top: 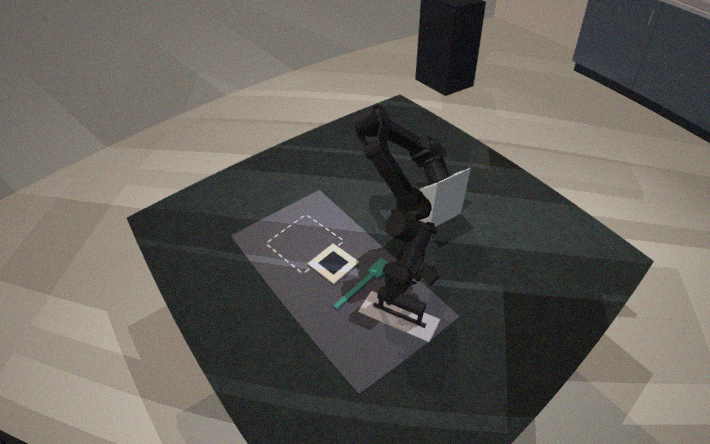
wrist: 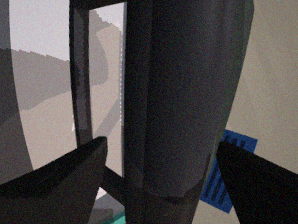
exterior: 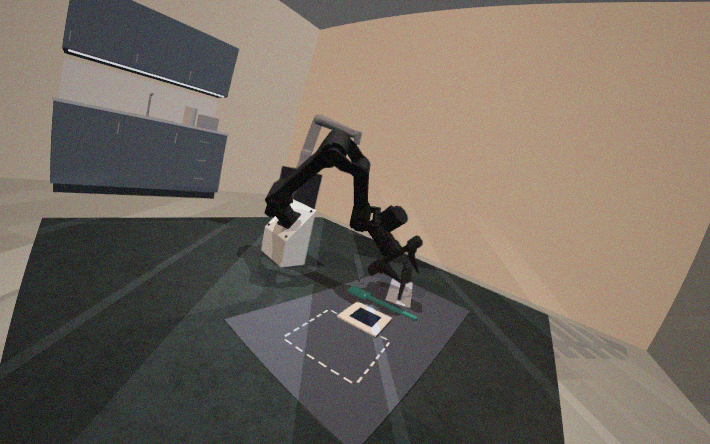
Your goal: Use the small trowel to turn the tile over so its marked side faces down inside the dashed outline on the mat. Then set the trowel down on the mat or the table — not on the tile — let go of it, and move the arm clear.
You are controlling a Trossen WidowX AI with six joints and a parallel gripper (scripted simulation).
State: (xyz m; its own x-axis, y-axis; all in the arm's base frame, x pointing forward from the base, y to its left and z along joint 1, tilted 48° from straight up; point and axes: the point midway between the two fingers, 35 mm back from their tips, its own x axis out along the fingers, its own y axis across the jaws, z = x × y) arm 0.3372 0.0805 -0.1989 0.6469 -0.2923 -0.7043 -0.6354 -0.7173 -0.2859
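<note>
My gripper tip is now 1 cm past the trowel, 1 cm to the left of it and 2 cm above it. Also, from my gripper tip: grey mat 3 cm ahead, 20 cm to the right, 8 cm below; teal flat tool 3 cm behind, 13 cm to the right, 6 cm below; tile 2 cm ahead, 23 cm to the right, 6 cm below.
</note>
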